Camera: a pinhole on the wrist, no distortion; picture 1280 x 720 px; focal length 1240.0 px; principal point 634.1 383.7 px. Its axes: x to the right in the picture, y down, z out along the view. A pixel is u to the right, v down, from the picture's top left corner.
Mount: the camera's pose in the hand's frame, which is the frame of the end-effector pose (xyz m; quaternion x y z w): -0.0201 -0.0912 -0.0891 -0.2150 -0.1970 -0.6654 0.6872
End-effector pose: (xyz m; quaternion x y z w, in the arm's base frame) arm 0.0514 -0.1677 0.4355 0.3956 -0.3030 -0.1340 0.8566
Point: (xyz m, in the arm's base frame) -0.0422 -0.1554 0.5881
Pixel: 394.2 391.3
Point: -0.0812 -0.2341 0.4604
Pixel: 1004.1 118.0
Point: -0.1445 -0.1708 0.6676
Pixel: 519.0 264.7
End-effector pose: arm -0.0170 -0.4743 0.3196 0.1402 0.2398 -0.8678 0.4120
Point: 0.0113 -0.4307 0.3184
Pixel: 148.9 77.6
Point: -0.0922 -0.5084 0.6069
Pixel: outside the picture
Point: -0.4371 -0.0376 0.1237
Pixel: behind the camera
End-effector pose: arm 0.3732 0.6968 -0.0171 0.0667 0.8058 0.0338 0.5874
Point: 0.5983 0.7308 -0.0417
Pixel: 851.3 284.1
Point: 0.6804 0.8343 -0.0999
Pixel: 711.0 430.5
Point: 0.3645 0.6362 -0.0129
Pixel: 919.7 498.1
